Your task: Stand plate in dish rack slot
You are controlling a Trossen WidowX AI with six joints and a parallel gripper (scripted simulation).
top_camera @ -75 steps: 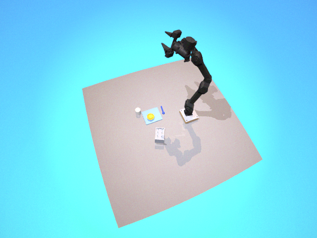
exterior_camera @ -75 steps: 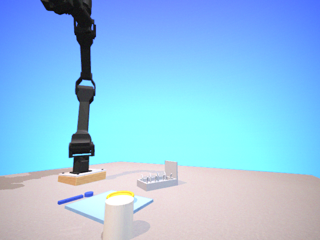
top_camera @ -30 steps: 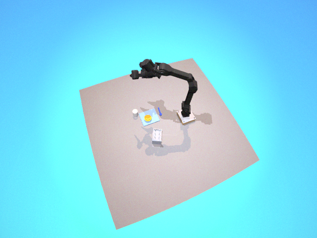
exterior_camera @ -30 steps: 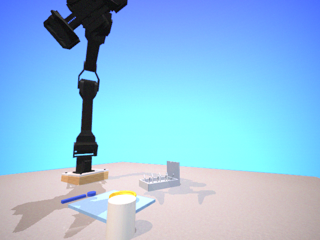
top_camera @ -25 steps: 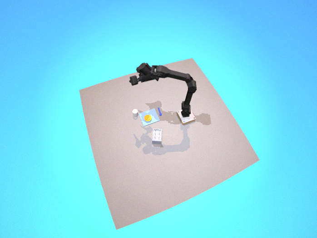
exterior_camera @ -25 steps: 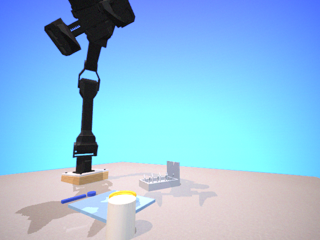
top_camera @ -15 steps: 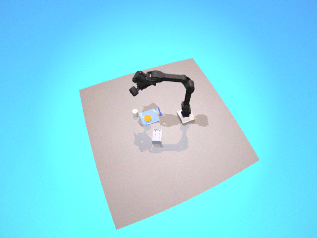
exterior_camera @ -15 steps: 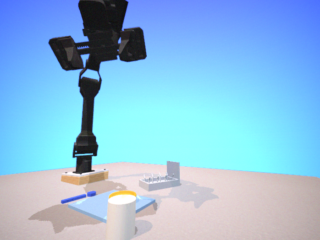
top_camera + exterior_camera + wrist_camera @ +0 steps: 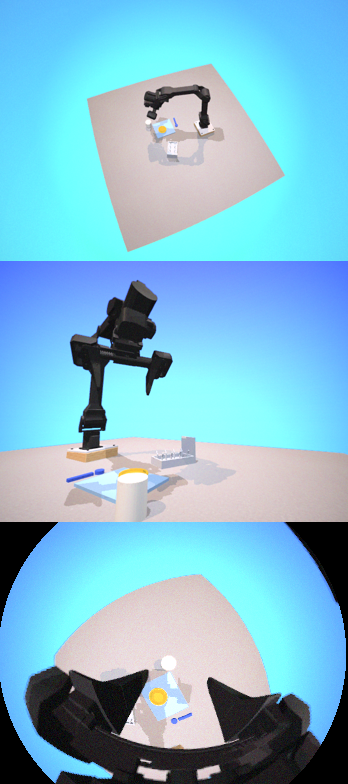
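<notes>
Now: gripper tip 170 mm above the yellow plate, 80 mm to the right of it and 70 mm past it. Round my gripper tip: white cup (160 mm below, 30 mm ahead, 10 mm to the left); then blue spoon (190 mm behind, 180 mm below, 30 mm to the left); then grey dish rack (250 mm to the left, 160 mm below, 110 mm behind).
</notes>
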